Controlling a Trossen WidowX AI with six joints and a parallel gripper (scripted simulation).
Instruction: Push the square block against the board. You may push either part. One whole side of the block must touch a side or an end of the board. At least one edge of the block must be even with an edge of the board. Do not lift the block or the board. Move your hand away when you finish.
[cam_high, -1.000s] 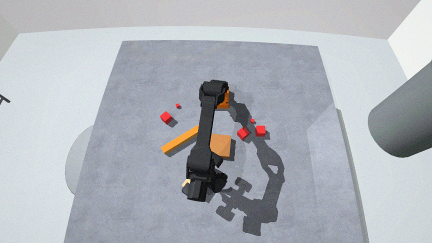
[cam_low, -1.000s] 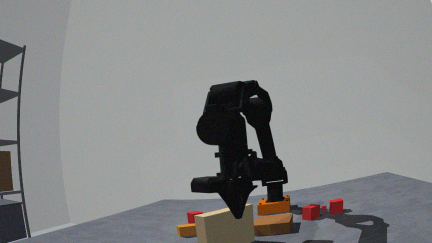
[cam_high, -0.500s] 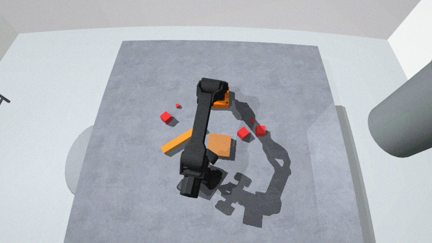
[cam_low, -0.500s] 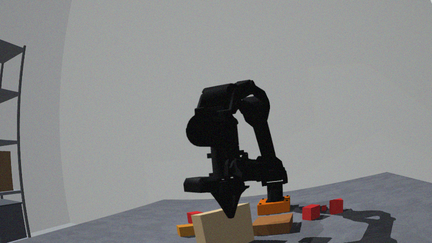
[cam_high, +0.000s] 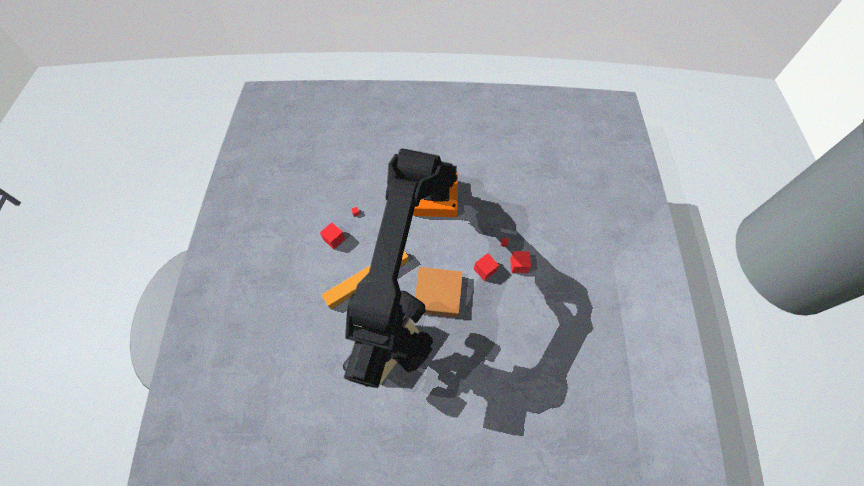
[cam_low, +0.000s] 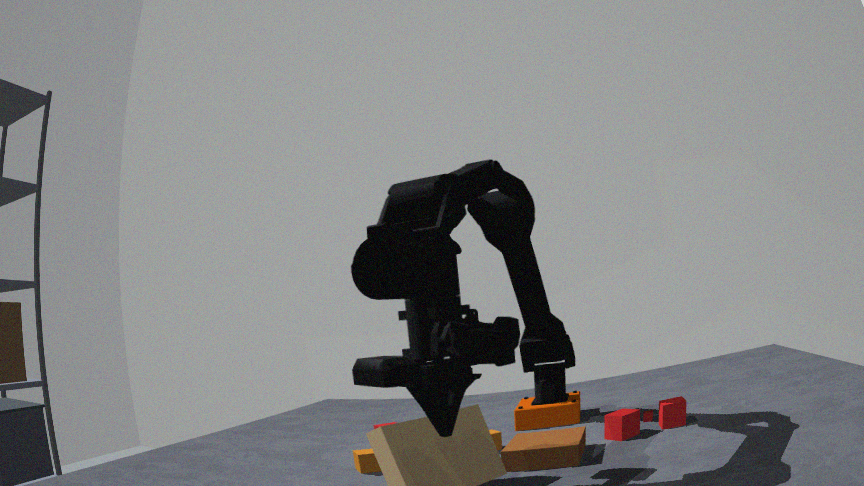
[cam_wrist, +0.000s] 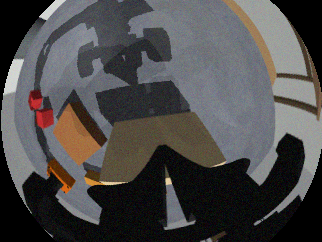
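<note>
Right now the cream bar is 1 cm behind my gripper tip, 1 cm to the right of it and 3 cm below it. The rest, counted from my gripper tip: long orange board: 17 cm behind, 8 cm to the right, 7 cm below; then square block: 15 cm behind, 9 cm to the left, 7 cm below.
</note>
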